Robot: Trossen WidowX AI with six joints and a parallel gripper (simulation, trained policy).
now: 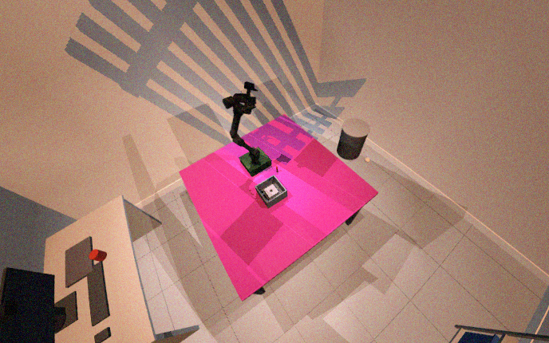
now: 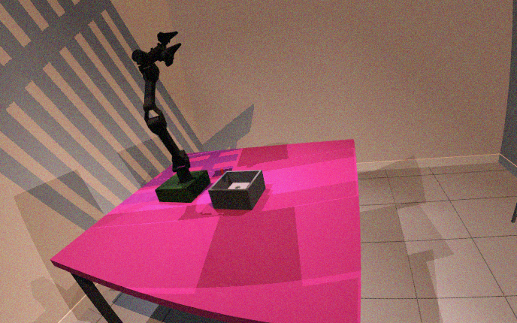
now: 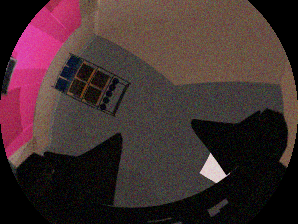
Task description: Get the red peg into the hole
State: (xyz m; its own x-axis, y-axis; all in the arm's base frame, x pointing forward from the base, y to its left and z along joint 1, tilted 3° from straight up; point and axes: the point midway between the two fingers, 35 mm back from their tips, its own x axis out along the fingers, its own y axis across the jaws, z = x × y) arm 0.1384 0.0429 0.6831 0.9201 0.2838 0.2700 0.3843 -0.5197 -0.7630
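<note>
Now: gripper tip 1 cm short of the red peg, 6 cm to the right of it and 74 cm above it. The rest, counted from my gripper tip: grey box: 18 cm ahead, 11 cm to the right, 75 cm below.
</note>
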